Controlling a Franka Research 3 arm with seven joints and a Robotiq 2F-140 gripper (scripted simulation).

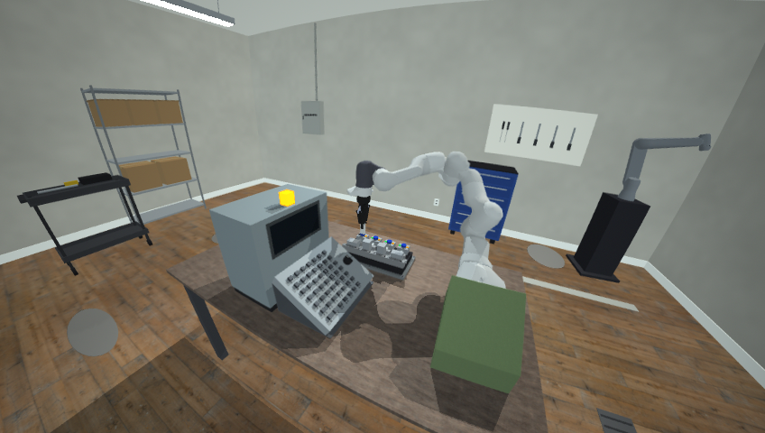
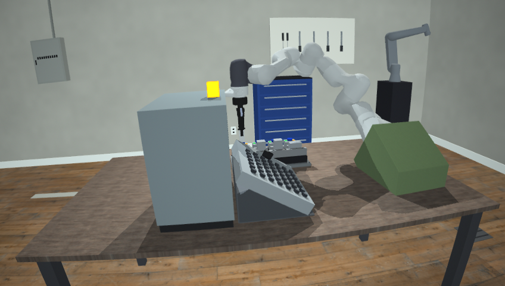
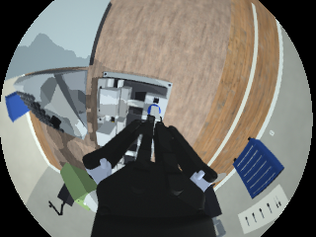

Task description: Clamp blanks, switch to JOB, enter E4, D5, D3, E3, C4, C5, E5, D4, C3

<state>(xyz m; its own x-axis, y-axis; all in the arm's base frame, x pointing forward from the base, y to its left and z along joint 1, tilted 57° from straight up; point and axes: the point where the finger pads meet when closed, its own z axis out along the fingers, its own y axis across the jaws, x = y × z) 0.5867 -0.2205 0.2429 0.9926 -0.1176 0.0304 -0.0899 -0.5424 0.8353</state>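
My hand is 50 mm past the black selector knob and 300 mm to the right of it. Round my hand: key D3 (30 mm behind, 500 mm to the left, 10 mm below); then sloped keypad (20 mm behind, 410 mm to the left, 50 mm below).
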